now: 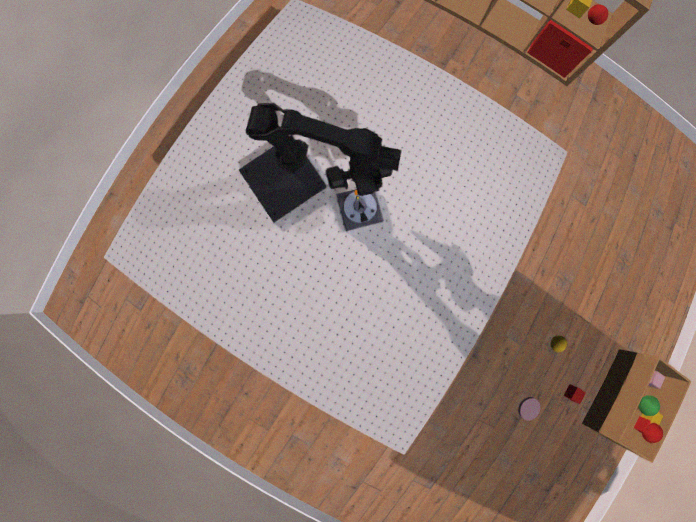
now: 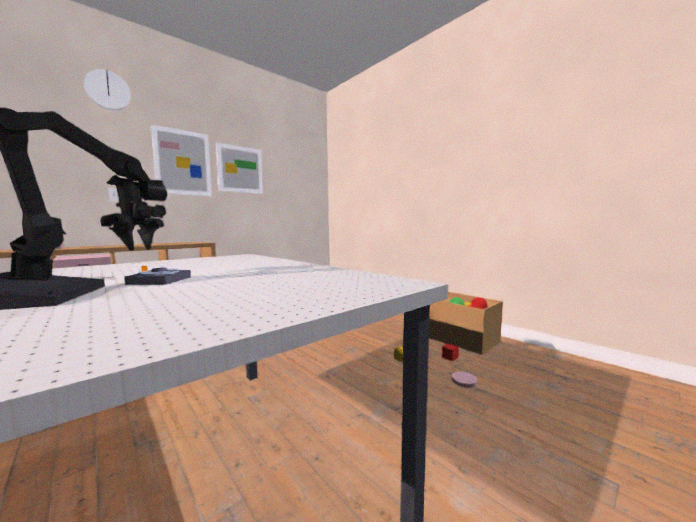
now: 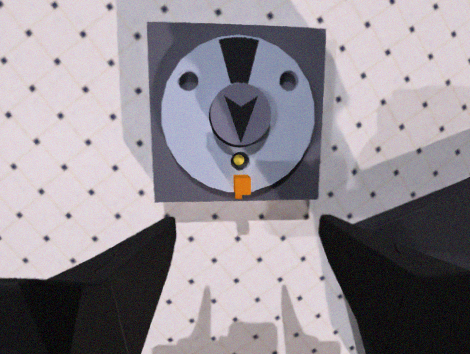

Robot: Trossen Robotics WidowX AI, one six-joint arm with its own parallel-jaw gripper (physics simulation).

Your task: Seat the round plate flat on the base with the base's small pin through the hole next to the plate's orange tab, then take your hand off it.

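Pixels of known places: gripper, between the fingertips: (image 2: 140,249) (image 3: 248,225); arm's base, origin of its link: (image 1: 291,161) (image 2: 30,277).
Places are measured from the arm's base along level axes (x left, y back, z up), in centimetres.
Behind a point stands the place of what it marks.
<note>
The pale blue round plate (image 1: 368,210) @(z -1.2, x 1.0, y -30.5 cm) (image 3: 190,135) @(z -1.2, x 4.0, y -28.7 cm) lies on the dark square base (image 1: 349,226) @(z -1.8, x -6.8, y -28.5 cm) (image 2: 168,277) @(z -2.4, x -7.3, y -29.1 cm) (image 3: 165,187) @(z -1.8, x 7.9, y -27.1 cm) and looks flat. The base's round hub (image 3: 257,112) @(z -0.4, x -0.4, y -27.0 cm), with a black arrow, stands through the plate's centre. The yellow pin (image 3: 239,160) @(z -1.3, x 2.5, y -25.2 cm) shows inside the hole next to the orange tab (image 1: 355,192) @(z 0.4, x 3.1, y -23.8 cm) (image 2: 144,268) @(z -0.4, x 3.0, y -24.0 cm) (image 3: 242,184) @(z 0.4, x 3.4, y -24.1 cm). The hub's arrow points at that hole. My gripper (image 2: 140,248) @(z 5.3, x 4.2, y -23.5 cm) (image 3: 248,225) @(z 5.3, x 4.2, y -23.5 cm) is open and empty, above the plate and apart from it, with its fingers pointing down. How fully the plate is down is hard to tell.
The arm's dark mount (image 1: 275,188) @(z -0.8, x -10.5, y -1.3 cm) stands close beside the base on the white dotted table (image 1: 269,314) @(z -4.2, x -45.1, y -23.6 cm) (image 2: 314,292) @(z -4.2, x -44.3, y -55.6 cm). A wooden shelf (image 1: 567,83) and an open box (image 1: 609,437) (image 2: 491,331) stand beyond the table. A yellow ball (image 1: 558,343), a red cube (image 1: 574,393) and a pink disc (image 1: 529,409) lie on the floor.
</note>
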